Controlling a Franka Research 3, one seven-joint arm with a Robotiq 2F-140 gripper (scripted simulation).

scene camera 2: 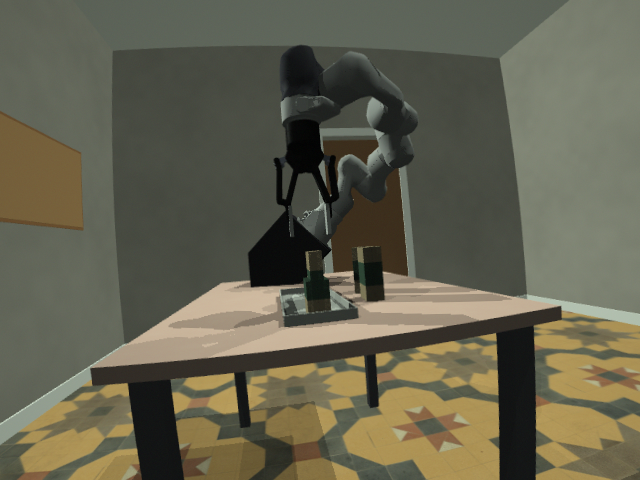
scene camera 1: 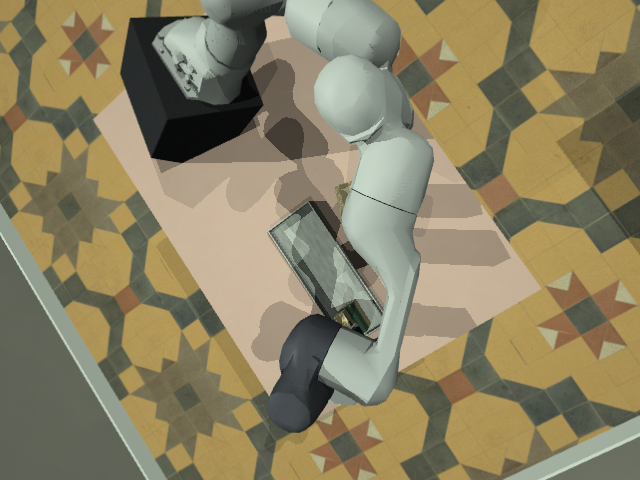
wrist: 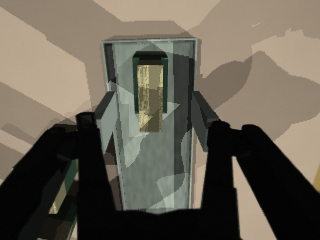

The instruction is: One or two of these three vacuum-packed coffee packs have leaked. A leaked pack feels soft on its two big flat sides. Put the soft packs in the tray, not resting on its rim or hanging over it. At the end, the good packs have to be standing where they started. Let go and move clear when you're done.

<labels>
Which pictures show the tray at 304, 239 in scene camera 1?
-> Scene camera 2, scene camera 1 and the wrist view: all of them.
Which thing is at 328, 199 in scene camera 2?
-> My gripper.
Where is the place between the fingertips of my gripper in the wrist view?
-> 153, 104
</labels>
